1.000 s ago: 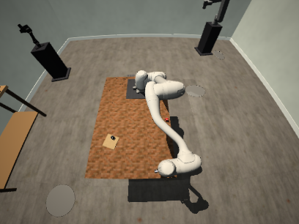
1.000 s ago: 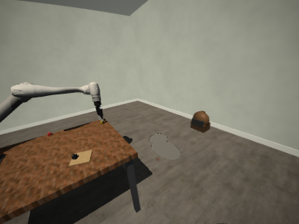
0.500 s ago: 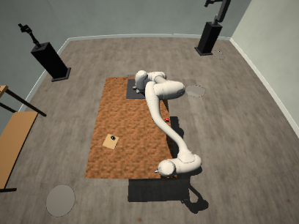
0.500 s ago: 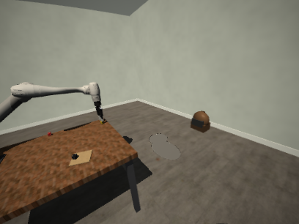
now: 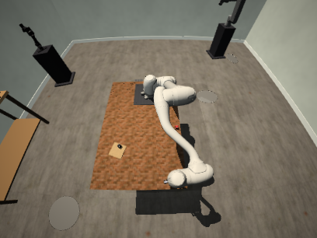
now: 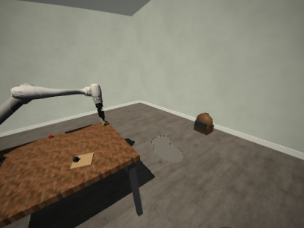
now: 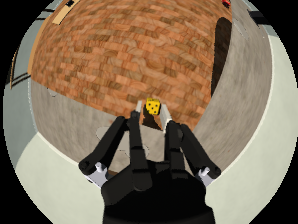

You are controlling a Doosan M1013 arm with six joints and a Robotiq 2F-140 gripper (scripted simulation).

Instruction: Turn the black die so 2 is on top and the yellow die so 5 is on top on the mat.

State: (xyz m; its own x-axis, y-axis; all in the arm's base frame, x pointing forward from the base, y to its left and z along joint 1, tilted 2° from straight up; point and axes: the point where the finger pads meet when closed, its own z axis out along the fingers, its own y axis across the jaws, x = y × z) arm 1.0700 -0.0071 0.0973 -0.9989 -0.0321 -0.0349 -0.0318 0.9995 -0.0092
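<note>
Right now my hand is 6 cm above the yellow die. Also, from my hand: black die (42 cm behind, 43 cm to the right, 5 cm below); tan mat (38 cm behind, 46 cm to the right, 7 cm below); red die (52 cm behind, 21 cm to the left, 6 cm below).
</note>
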